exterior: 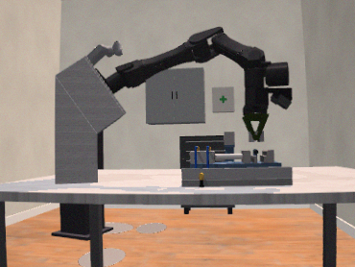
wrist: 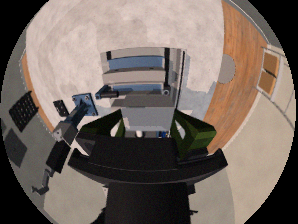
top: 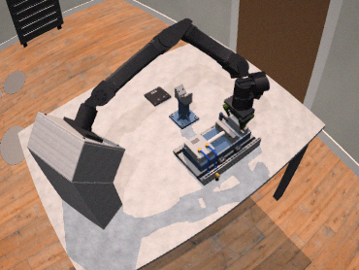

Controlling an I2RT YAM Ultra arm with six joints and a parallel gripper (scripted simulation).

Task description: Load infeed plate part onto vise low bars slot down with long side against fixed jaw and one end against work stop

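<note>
My hand is right at the grey part. Round my hand: fixed jaw (3 cm ahead, 3 cm to the left, 6 cm below); then moving jaw (3 cm behind, 2 cm to the left, 6 cm below); then air cylinder rod (8 cm behind, 6 cm below).
</note>
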